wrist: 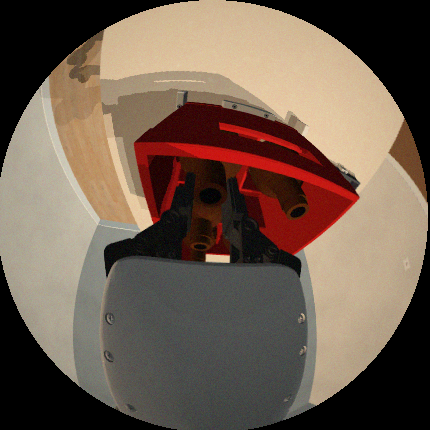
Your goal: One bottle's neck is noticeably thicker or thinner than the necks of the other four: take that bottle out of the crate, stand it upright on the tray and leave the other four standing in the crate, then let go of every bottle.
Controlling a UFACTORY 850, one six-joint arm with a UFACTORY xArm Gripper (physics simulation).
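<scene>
A red crate (327,220) fills the middle of the wrist view. Brown bottles stand in it, with their mouths facing the camera. My gripper (209,187) reaches into the crate, its black fingers close on either side of the neck of the nearest middle bottle (211,180), and it appears shut on that neck. Another bottle (201,239) shows lower down between the fingers. A third bottle (287,192) stands to the right, outside the fingers. The remaining bottles are mostly hidden by the fingers and the gripper body. The tray cannot be made out in this view.
The crate's near wall, with a slot in it, rises at the top, with grey metal pieces (247,108) beyond it. A pale surface (260,50) stretches behind. A wood-coloured strip (87,150) runs down the left. Crate dividers stand close to the fingers.
</scene>
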